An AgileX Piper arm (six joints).
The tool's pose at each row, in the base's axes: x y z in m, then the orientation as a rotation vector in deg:
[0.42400 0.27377 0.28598 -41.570 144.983 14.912]
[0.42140 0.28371 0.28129 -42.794 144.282 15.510]
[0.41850 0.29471 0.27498 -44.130 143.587 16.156]
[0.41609 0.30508 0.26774 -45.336 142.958 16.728]
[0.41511 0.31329 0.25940 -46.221 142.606 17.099]
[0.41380 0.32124 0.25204 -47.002 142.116 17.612]
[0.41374 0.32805 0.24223 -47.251 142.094 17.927]
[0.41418 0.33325 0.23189 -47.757 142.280 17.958]
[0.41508 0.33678 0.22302 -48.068 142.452 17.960]
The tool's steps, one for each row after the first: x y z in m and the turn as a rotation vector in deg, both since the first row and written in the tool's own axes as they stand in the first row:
[-0.00014 0.00954 0.00604 -0.616 -0.368 -0.883]
[0.00028 0.02006 0.01368 -1.299 -0.691 -1.830]
[0.00110 0.02974 0.02213 -1.913 -0.971 -2.688]
[0.00238 0.03678 0.03144 -2.345 -1.063 -3.295]
[0.00353 0.04383 0.03969 -2.836 -1.324 -3.847]
[0.00550 0.04913 0.05021 -3.118 -1.299 -3.955]
[0.00809 0.05279 0.06089 -3.288 -0.970 -4.225]
[0.01034 0.05486 0.06998 -3.389 -0.712 -4.377]

